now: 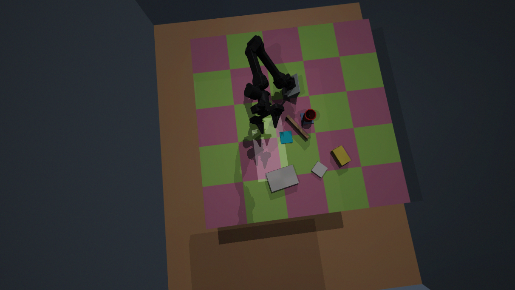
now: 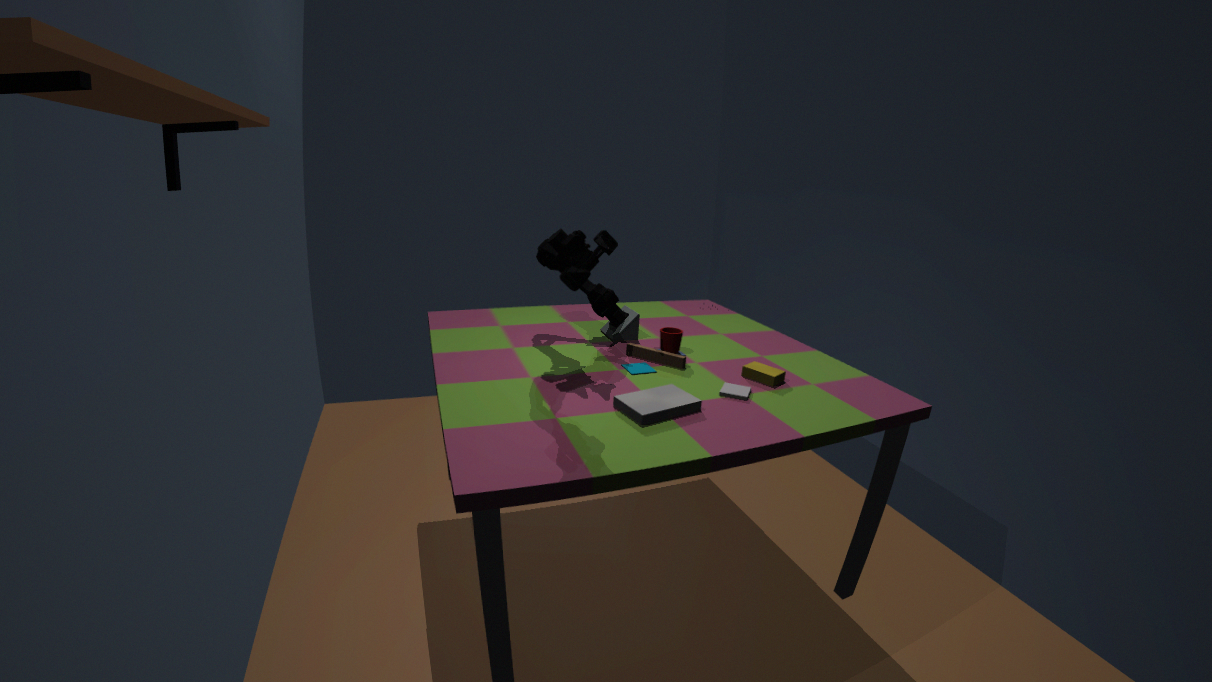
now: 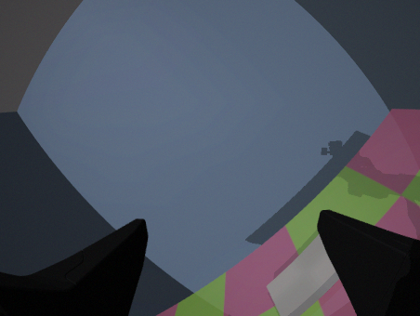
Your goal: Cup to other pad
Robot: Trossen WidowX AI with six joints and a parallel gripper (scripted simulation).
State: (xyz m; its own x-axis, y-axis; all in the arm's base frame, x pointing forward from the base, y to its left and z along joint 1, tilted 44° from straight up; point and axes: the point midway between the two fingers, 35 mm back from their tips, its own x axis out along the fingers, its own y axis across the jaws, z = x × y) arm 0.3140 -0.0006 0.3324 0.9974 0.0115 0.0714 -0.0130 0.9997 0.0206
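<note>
My gripper tip is now 10 cm past the red cup, 30 cm to the right of it and 28 cm above it. Round my gripper tip: teal pad: 14 cm to the left, 33 cm below; grey box: 26 cm ahead, 6 cm to the left, 31 cm below; wooden bar: 5 cm behind, 22 cm to the left, 31 cm below.
</note>
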